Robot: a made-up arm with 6 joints.
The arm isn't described. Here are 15 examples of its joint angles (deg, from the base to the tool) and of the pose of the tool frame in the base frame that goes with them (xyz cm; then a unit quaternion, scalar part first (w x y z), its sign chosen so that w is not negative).
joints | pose
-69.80 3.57 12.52 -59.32 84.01 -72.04 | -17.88 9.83 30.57 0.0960 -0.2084 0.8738 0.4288
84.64 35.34 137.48 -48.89 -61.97 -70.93 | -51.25 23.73 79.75 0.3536 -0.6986 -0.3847 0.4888
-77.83 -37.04 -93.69 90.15 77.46 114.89 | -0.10 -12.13 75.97 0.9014 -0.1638 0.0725 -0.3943
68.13 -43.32 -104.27 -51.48 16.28 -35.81 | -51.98 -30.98 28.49 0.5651 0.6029 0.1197 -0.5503
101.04 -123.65 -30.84 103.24 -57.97 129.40 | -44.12 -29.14 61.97 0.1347 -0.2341 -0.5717 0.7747
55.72 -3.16 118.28 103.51 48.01 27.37 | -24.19 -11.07 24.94 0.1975 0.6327 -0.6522 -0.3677
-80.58 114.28 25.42 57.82 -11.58 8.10 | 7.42 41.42 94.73 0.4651 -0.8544 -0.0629 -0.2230
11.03 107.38 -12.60 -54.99 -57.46 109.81 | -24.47 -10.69 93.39 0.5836 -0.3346 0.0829 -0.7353
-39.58 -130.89 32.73 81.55 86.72 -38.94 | -54.16 26.65 67.06 0.4404 -0.3998 -0.7511 0.2866
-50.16 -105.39 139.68 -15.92 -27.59 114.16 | -40.45 30.95 48.16 0.0823 -0.4217 -0.4362 0.7906
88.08 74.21 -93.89 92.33 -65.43 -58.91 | 0.17 -39.72 64.42 0.3149 -0.3582 0.8575 -0.1927
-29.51 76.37 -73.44 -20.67 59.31 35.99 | 3.50 -22.84 63.82 0.5225 0.6137 -0.5791 0.1223
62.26 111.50 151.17 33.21 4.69 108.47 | -3.40 3.71 73.22 0.0713 0.9710 0.0004 0.2284
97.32 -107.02 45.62 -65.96 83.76 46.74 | 7.45 2.70 58.94 0.5520 -0.8181 0.1514 0.0561
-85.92 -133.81 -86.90 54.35 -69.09 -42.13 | -30.81 0.22 53.60 0.7198 0.3696 0.1063 -0.5780
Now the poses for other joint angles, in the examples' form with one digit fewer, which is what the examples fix.
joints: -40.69 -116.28 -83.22 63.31 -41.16 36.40
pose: -10.0 -5.5 58.7 0.898 -0.127 0.380 -0.180
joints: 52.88 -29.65 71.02 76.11 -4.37 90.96
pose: -51.3 0.1 46.9 0.255 0.383 0.180 -0.869
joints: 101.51 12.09 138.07 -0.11 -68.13 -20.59
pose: -42.1 0.2 34.7 0.379 0.790 0.254 -0.410
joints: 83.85 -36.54 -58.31 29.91 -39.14 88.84
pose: -22.0 11.2 65.5 0.609 -0.544 -0.393 0.423
